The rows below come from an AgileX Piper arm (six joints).
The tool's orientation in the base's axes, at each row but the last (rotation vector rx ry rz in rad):
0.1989, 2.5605, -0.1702
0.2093, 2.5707, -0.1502
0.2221, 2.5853, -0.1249
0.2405, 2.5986, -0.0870
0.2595, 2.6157, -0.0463
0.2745, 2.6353, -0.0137
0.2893, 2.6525, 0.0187
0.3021, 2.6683, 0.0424
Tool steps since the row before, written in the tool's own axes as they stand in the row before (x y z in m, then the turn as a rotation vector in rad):
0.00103, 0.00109, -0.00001, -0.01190, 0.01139, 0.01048
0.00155, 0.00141, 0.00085, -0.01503, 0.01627, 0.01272
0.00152, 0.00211, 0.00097, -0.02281, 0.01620, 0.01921
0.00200, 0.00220, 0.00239, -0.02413, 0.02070, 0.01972
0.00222, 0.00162, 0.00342, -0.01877, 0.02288, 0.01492
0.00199, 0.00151, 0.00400, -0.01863, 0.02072, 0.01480
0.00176, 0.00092, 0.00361, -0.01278, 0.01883, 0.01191
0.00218, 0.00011, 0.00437, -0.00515, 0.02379, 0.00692
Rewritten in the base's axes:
-0.00067, 0.00118, -0.00064, 0.01743, 0.00820, -0.00318
-0.00060, 0.00144, -0.00164, 0.02208, 0.01229, -0.00370
-0.00040, 0.00215, -0.00171, 0.03192, 0.01032, -0.00516
-0.00009, 0.00221, -0.00311, 0.03413, 0.01448, -0.00500
0.00008, 0.00170, -0.00404, 0.02765, 0.01795, -0.00341
0.00046, 0.00163, -0.00440, 0.02705, 0.01587, -0.00346
0.00030, 0.00113, -0.00395, 0.02028, 0.01533, -0.00365
0.00004, 0.00050, -0.00486, 0.01243, 0.02194, -0.00209

